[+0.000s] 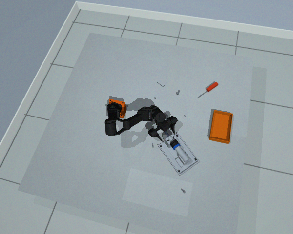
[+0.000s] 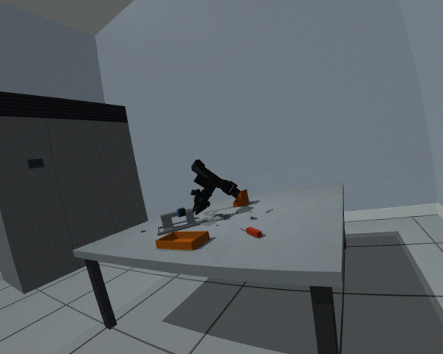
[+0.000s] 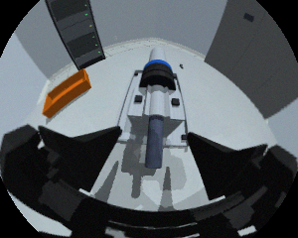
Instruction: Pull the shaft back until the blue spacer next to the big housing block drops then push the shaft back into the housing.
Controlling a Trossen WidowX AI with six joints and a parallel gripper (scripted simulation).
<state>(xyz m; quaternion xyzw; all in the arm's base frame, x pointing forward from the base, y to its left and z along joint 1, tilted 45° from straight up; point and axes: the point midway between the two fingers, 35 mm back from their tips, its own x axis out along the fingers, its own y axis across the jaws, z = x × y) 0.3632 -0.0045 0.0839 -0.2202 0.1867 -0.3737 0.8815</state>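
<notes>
Now: gripper tip 40 mm short of the shaft, 30 mm to the left of it and 20 mm below it. Also, from my gripper tip: l-shaped key: 380 mm to the left, 180 mm behind, 50 mm below; blue spacer: 70 mm ahead, 50 mm to the right, 20 mm above; orange tray: 290 mm ahead, 200 mm to the left, 50 mm below.
</notes>
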